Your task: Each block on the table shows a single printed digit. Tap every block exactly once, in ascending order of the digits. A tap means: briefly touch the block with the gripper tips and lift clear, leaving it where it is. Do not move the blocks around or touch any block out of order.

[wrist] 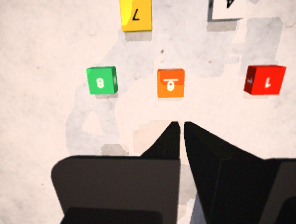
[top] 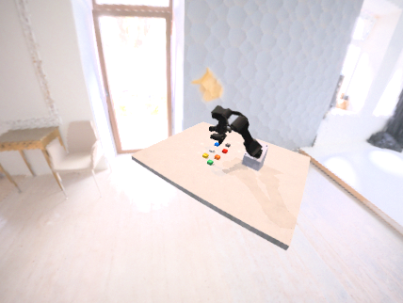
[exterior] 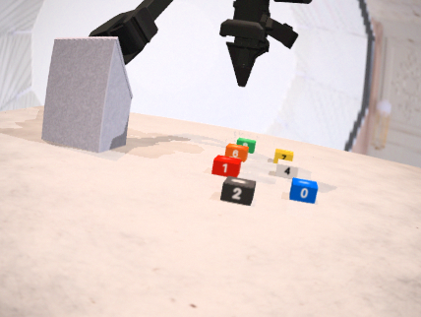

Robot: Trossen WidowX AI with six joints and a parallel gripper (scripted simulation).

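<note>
The yellow 7 block is 80 mm ahead of my gripper tip, 40 mm to the left of it and 100 mm below it. From my gripper tip the other things lie so: white 4 block: 90 mm ahead, 50 mm to the right, 100 mm below; green block: 10 mm ahead, 90 mm to the left, 100 mm below; orange 6 block: 10 mm ahead, 100 mm below.
</note>
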